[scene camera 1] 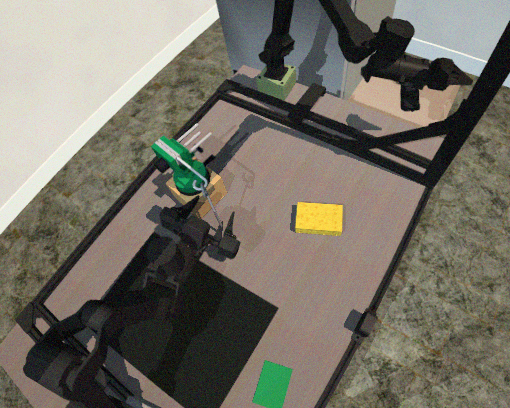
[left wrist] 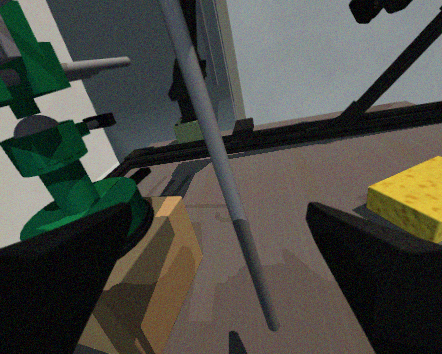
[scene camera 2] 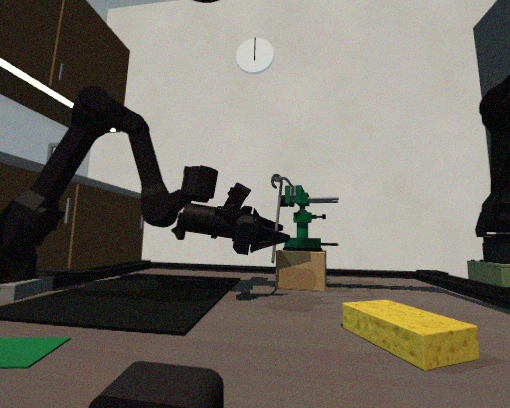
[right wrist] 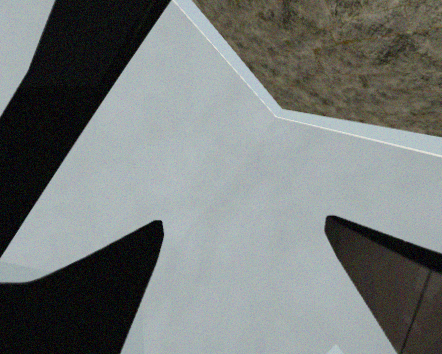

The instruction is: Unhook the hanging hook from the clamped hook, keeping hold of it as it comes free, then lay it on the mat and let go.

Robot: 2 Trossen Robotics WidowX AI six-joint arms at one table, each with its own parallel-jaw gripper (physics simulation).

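Places are measured from the left arm's base along level axes (x back, y left, z down), in centimetres.
Pixels of known places: left gripper, fingertip midpoint: [scene camera 1: 216,204] [left wrist: 220,211] [scene camera 2: 286,232]; right gripper, fingertip midpoint: [scene camera 1: 461,82] [right wrist: 243,225]; left arm's base, origin of the base link: [scene camera 2: 9,279]; right arm's base, origin of the base link: [scene camera 1: 276,72] [left wrist: 193,118] [scene camera 2: 503,262].
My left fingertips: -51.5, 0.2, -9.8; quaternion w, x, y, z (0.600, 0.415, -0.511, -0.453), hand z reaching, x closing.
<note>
Ahead of a thing's pixels: the offset from my left fingertips to its top centre, as dx, dy, dz. Level surfaces: height alone.
The grey hanging hook {+3.0, -1.3, -11.9} [scene camera 1: 212,205] [scene camera 2: 277,220] [left wrist: 215,145] hangs nearly upright from the clamped hook [scene camera 1: 192,167] [scene camera 2: 287,180], which the green vise {-7.7, +10.3, -11.8} [scene camera 1: 185,176] [scene camera 2: 302,243] [left wrist: 70,190] holds. Its upper end is out of the left wrist view. My left gripper [scene camera 1: 215,206] [scene camera 2: 285,232] [left wrist: 220,211] is open, with its fingers on either side of the lower shaft and not closed on it. The black mat {dz +12.0} [scene camera 1: 240,325] [scene camera 2: 165,310] lies below and behind my left gripper. My right gripper [right wrist: 243,225] is open and empty, far off at the upper right in scene camera 1.
The vise stands on a wooden block {-6.5, +10.9, +4.0} [scene camera 1: 215,190] [scene camera 2: 300,272] [left wrist: 175,280], close to the left finger in the left wrist view. A yellow sponge {-8.3, -23.0, +9.3} [scene camera 1: 319,218] [scene camera 2: 400,320] [left wrist: 410,195] lies right of the hooks. A green sheet {+32.7, -24.3, +12.3} [scene camera 1: 272,384] [scene camera 2: 30,350] lies beside the mat. Dark rails edge the table.
</note>
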